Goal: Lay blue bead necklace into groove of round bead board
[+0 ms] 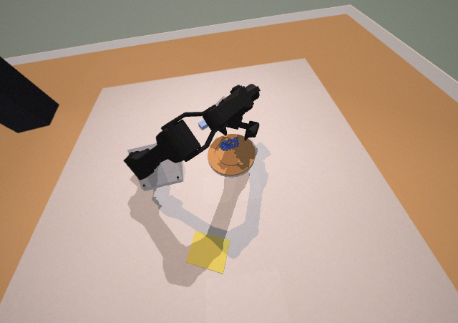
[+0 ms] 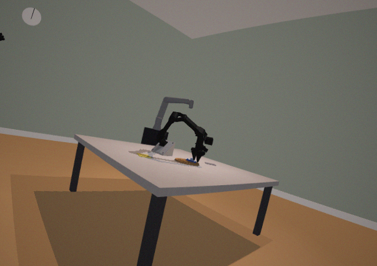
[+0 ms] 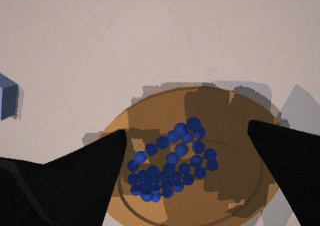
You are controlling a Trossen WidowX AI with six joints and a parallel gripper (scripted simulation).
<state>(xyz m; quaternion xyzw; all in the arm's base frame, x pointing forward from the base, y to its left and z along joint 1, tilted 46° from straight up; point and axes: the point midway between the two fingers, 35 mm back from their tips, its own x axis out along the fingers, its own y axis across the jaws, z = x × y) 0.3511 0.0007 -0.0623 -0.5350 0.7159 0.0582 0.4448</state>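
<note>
My gripper tip is 4 cm past the round bead board, 6 cm to the left of it and 1 cm above it. Also, from my gripper tip: yellow square patch (20 cm behind, 39 cm to the right, 2 cm below); flat grey tile (24 cm to the left, 2 cm below); light blue cube (13 cm behind, 13 cm to the left, 1 cm below).
</note>
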